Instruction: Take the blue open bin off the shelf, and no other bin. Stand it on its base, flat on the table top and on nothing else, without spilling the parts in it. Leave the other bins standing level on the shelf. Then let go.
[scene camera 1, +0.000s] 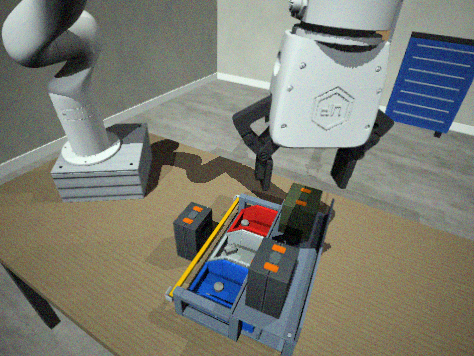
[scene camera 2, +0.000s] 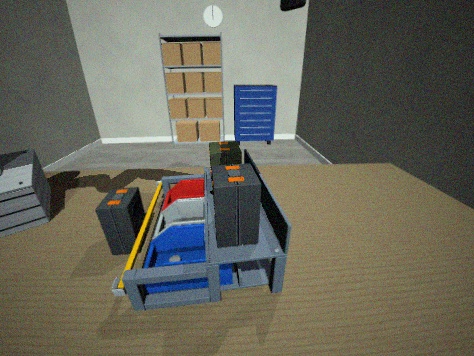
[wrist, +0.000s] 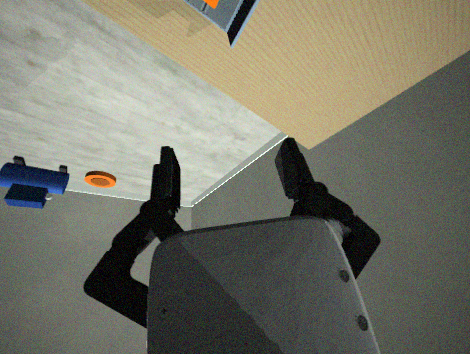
Path:
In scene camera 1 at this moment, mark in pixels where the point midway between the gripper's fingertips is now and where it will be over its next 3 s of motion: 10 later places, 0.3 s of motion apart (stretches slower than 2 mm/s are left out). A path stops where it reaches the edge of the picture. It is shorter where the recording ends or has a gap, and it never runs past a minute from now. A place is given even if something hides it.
My gripper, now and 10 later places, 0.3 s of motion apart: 301, 182; 300, 183; 302, 172; 280, 157; 280, 157; 280, 177; 268, 222; 297, 236; 329, 248; 316, 269; 314, 273

